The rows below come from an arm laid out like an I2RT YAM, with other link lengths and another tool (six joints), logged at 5 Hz.
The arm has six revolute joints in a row. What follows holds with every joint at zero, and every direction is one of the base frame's.
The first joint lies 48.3 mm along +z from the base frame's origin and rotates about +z.
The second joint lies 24.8 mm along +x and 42 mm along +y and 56.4 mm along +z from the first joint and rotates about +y.
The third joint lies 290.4 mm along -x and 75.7 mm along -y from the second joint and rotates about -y.
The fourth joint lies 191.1 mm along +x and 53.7 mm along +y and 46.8 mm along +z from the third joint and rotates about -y.
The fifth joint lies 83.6 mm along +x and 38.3 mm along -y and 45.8 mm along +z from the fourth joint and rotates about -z.
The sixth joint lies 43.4 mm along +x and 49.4 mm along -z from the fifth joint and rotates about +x.
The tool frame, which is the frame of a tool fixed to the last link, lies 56 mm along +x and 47 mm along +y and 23 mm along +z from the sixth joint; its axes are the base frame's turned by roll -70.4, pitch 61.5 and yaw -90 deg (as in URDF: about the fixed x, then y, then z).
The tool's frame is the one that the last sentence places.
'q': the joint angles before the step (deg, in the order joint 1, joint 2, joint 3, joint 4, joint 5, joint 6). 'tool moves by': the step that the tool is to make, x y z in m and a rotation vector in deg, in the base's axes. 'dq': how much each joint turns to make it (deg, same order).
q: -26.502 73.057 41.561 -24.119 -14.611 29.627
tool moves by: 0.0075 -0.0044 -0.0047 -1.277 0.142 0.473
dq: -0.084 2.285 -0.026 2.465 0.679 -1.178
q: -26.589 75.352 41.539 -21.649 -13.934 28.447
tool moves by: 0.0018 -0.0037 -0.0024 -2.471 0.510 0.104
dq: -0.167 0.676 -0.010 0.968 1.850 -1.652
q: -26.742 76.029 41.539 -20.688 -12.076 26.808
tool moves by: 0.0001 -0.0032 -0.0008 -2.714 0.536 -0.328
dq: 0.019 -0.012 -0.001 0.491 2.381 -1.270
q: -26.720 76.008 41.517 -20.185 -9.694 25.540
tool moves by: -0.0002 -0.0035 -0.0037 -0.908 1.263 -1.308
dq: 0.014 0.486 0.010 -0.199 1.888 0.296
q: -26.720 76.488 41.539 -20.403 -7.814 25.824
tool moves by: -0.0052 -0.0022 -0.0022 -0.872 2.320 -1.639
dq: -0.009 -0.521 0.603 -2.765 2.421 0.342
